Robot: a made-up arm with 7 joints.
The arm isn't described. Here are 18 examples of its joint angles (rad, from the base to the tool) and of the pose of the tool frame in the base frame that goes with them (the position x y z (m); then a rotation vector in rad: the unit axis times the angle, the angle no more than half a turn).
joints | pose
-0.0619 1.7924 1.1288 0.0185 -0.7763 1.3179 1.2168 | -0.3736 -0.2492 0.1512 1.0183 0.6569 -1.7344
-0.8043 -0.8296 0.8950 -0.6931 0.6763 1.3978 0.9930 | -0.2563 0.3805 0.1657 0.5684 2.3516 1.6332
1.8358 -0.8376 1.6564 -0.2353 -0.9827 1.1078 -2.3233 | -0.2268 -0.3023 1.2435 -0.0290 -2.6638 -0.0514
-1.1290 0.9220 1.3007 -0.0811 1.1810 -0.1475 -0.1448 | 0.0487 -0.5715 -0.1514 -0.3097 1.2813 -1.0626
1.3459 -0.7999 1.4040 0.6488 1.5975 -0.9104 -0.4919 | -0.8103 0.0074 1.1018 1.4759 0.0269 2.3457
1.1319 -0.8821 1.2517 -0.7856 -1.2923 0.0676 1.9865 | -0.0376 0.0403 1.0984 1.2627 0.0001 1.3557
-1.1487 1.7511 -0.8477 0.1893 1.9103 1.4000 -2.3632 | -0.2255 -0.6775 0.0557 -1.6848 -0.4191 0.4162
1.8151 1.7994 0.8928 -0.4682 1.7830 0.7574 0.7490 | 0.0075 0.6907 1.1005 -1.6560 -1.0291 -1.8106
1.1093 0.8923 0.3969 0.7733 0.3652 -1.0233 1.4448 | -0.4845 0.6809 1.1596 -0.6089 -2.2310 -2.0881
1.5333 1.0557 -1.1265 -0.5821 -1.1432 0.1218 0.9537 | -0.3191 -0.2289 1.1544 1.6215 -2.2169 0.9674
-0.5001 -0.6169 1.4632 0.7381 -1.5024 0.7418 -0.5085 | -0.3937 -0.1332 0.2980 0.1315 0.6902 -1.8290
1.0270 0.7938 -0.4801 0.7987 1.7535 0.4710 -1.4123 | -0.1744 0.6418 1.1341 0.1206 -1.2266 0.4199
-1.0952 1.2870 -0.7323 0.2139 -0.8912 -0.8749 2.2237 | -0.3468 0.0308 -0.0342 -2.2709 -0.9982 1.1415
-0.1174 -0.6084 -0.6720 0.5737 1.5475 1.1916 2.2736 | -0.7093 0.3542 0.4403 2.8924 0.1626 0.8170
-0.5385 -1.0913 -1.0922 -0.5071 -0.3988 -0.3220 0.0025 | -0.4315 -0.5968 0.4088 -1.4475 0.7245 -1.5815
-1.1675 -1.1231 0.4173 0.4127 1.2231 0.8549 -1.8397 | -0.7814 -0.2570 0.3002 1.6157 -1.4488 2.1486
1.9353 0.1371 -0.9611 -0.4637 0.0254 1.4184 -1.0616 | -0.6712 -0.0019 0.9200 0.9021 -1.9657 1.2449
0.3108 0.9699 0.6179 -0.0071 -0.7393 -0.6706 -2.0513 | -0.4023 0.2573 0.2568 -1.2579 -1.1326 -2.0643
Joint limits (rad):
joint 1: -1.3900..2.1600
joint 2: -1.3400..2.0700
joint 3: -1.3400..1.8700
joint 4: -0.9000..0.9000
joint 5: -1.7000..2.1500
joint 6: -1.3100..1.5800
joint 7: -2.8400..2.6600
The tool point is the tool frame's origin. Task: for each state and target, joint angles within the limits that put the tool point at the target. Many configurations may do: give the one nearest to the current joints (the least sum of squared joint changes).
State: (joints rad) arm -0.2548 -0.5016 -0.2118 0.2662 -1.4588 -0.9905 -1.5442
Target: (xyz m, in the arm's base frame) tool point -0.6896 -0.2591 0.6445
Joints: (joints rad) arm -0.4050 -0.8017 -0.4095 0.4412 -1.4642 -1.0361 -1.5921
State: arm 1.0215 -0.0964 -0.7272 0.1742 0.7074 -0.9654 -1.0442
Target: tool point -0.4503 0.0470 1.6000
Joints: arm 1.6113 0.3825 -0.8770 0.8021 0.9327 -0.9566 -1.1104
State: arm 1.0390 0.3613 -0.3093 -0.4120 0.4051 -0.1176 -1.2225
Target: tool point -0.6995 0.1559 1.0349
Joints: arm 1.3827 0.2975 -0.8056 -0.1171 0.2093 -0.1194 -1.1925
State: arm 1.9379 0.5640 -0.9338 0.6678 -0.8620 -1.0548 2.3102
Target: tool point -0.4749 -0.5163 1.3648
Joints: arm 1.9004 0.5406 -0.8794 0.5481 -1.0658 -1.0516 2.2846
